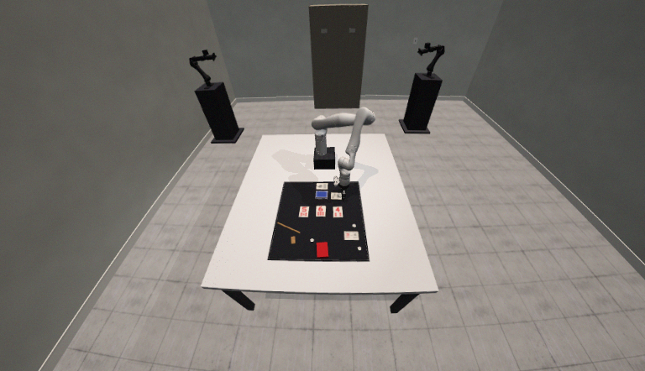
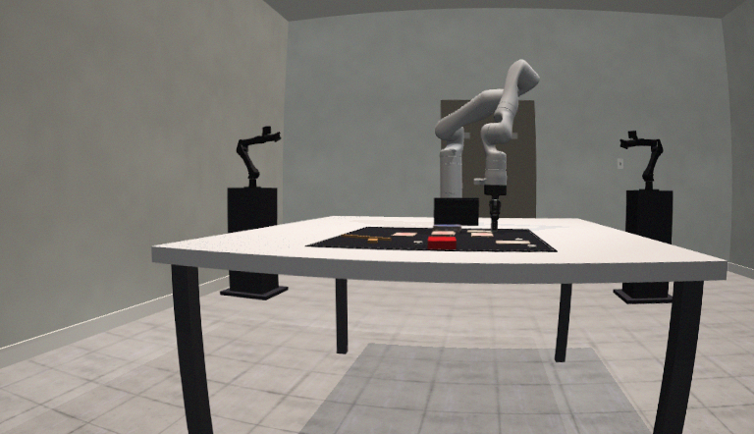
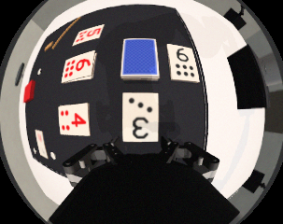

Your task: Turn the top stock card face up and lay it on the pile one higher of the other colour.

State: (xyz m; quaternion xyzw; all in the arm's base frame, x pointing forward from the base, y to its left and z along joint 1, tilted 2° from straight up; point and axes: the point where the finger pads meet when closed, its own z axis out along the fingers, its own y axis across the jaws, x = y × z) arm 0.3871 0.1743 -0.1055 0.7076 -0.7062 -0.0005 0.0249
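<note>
Now: hand 4 cm to the left of the blue-backed card and 1 cm above it. The rest, counted from my hand: black mat: 17 cm ahead, 16 cm to the right, 3 cm below; black 6 card: 16 cm to the right, 9 cm behind, 1 cm below; red block: 43 cm ahead, 13 cm to the right.
</note>
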